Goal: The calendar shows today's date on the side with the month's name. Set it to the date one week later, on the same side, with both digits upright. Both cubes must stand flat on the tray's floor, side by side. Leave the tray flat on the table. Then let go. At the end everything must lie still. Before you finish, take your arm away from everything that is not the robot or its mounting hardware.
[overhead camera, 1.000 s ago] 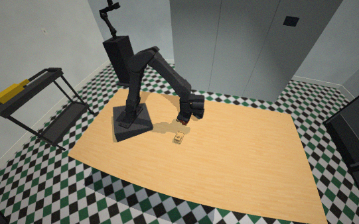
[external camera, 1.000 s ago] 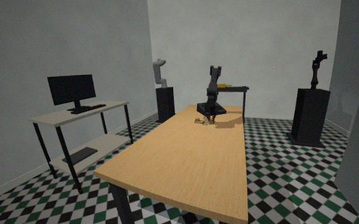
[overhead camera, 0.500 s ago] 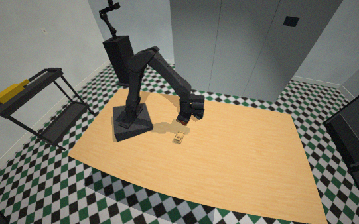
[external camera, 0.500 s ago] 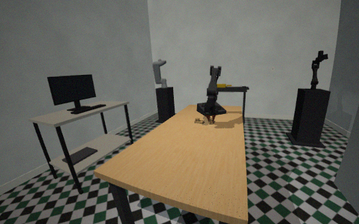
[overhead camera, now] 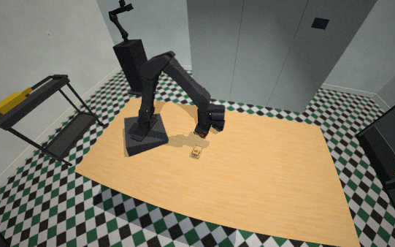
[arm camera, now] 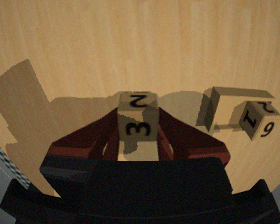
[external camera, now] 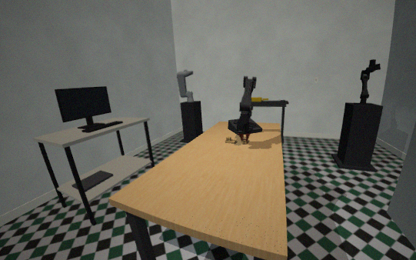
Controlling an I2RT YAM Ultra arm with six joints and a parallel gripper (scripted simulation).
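Right now my hand is 10 mm past the wooden cube and 120 mm to the left of it. Round my hand: wooden tray: 10 mm behind, 110 mm to the right, 10 mm below.
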